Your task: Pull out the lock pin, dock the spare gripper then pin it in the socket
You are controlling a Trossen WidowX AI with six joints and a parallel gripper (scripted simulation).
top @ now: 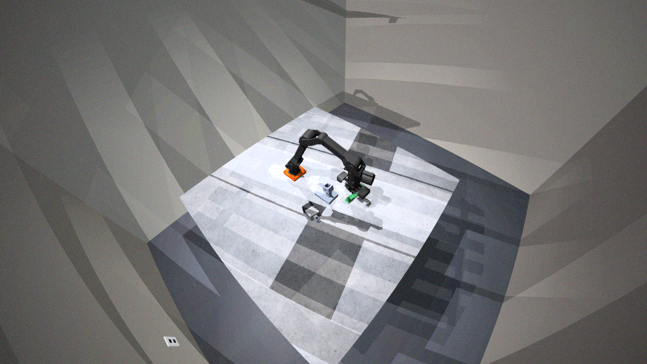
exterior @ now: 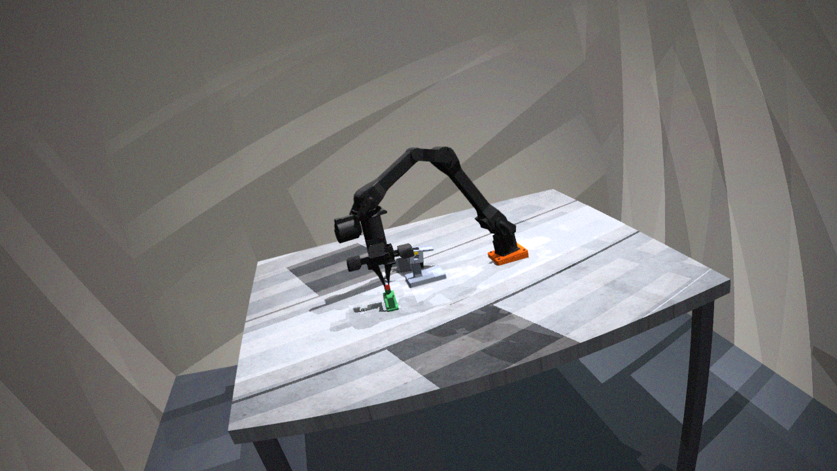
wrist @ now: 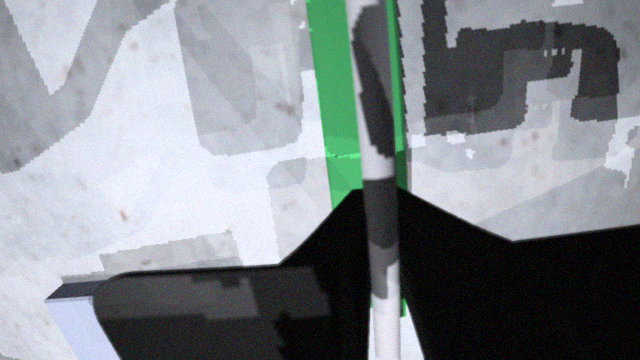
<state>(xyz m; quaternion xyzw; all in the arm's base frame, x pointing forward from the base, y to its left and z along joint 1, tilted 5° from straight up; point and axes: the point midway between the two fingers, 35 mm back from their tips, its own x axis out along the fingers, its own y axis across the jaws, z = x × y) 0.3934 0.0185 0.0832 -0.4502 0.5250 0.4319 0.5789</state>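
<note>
My gripper tip is now 1 cm short of the green pin cradle, 2 cm to the right of it and 2 cm above it. The rest, counted from my gripper tip: spare gripper: 13 cm behind, 21 cm to the right, 2 cm below; grey mount: 13 cm behind, 6 cm to the right, 1 cm above.
</note>
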